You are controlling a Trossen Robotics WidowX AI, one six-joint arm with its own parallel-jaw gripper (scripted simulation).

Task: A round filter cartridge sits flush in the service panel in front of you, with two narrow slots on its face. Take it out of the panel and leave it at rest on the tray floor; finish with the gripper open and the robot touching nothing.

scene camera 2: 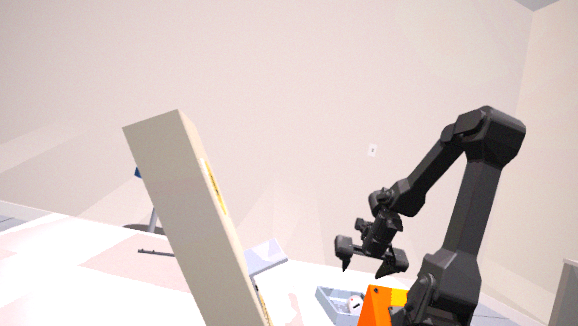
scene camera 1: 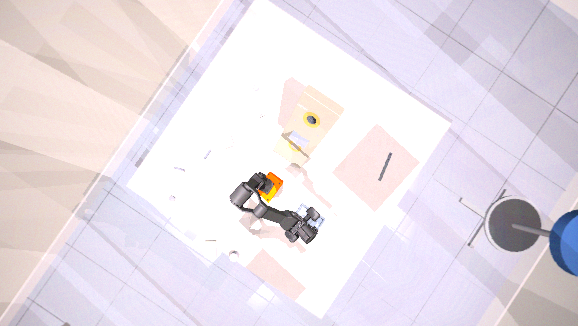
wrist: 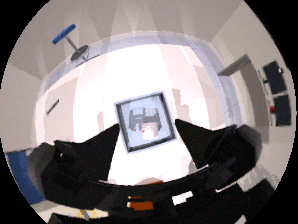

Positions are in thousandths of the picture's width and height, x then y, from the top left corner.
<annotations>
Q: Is my gripper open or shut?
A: Open.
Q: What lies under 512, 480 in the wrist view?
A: A grey tray.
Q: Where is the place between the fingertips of my gripper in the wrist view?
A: At 495, 551
</annotations>
